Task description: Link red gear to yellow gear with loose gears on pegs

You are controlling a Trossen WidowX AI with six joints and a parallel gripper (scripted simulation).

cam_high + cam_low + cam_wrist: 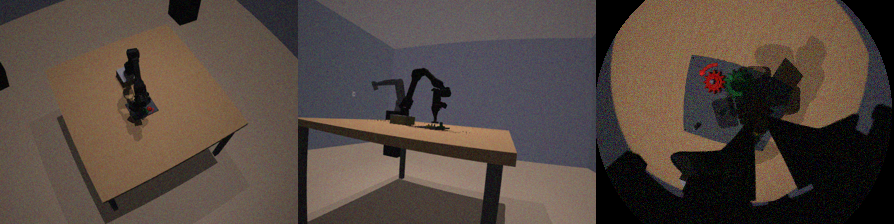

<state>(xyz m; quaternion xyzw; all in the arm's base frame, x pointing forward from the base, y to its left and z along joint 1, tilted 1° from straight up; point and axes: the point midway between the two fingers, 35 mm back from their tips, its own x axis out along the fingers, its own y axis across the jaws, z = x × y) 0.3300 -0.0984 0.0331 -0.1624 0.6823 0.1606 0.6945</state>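
Right now the yellow gear is 30 mm behind my gripper tip, 30 mm to the right of it and 50 mm below it. From my gripper tip the other things lie so: brown gear (10 mm below); then green gear (30 mm ahead, 40 mm to the left, 40 mm below).
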